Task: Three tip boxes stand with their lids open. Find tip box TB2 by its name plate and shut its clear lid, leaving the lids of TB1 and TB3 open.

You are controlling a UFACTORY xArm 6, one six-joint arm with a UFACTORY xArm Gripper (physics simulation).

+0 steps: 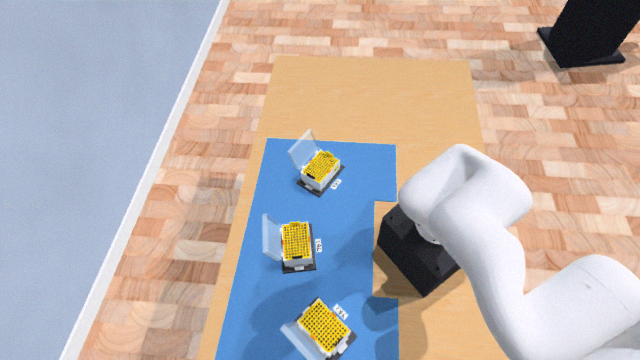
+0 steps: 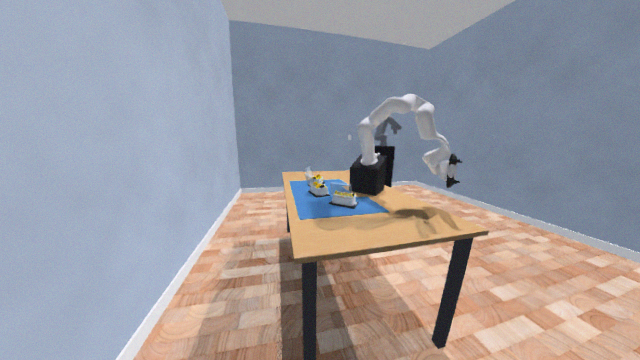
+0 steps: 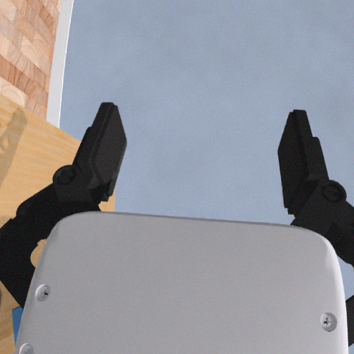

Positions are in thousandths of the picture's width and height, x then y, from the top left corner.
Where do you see a clear lid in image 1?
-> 424, 640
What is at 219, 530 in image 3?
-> My gripper.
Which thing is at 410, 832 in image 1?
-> A blue mat.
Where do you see a blue mat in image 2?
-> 482, 574
